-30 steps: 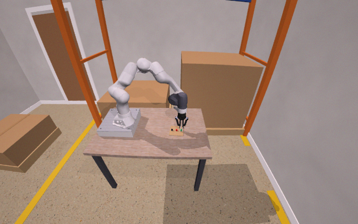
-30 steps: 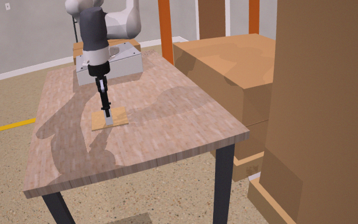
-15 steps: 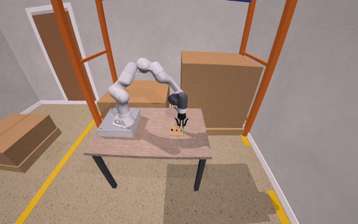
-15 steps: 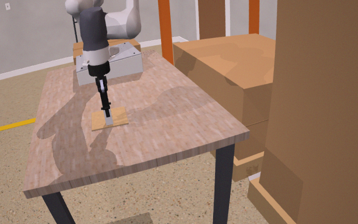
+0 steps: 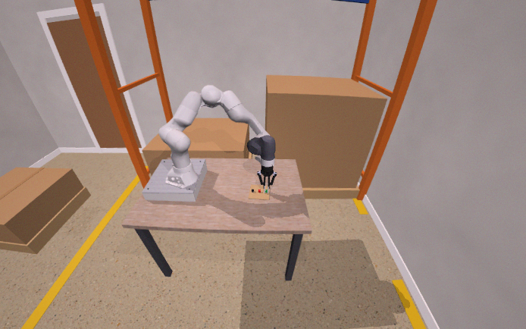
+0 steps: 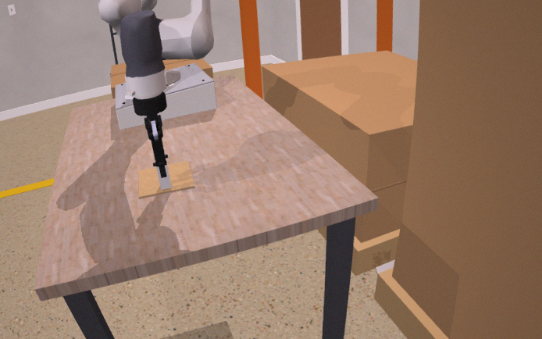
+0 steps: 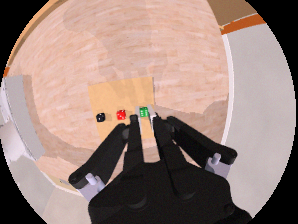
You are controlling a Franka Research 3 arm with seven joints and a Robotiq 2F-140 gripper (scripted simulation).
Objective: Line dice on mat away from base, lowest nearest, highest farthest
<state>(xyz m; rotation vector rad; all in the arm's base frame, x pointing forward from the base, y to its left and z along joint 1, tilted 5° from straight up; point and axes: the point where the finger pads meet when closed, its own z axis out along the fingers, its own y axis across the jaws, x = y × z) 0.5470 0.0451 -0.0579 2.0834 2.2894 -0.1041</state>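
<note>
The green die is 30 mm below my hand. The rest, counted from my hand: tan mat: 50 mm behind, 40 mm below; red die: 50 mm behind, 30 mm below; black die: 90 mm behind, 10 mm to the right, 30 mm below.
</note>
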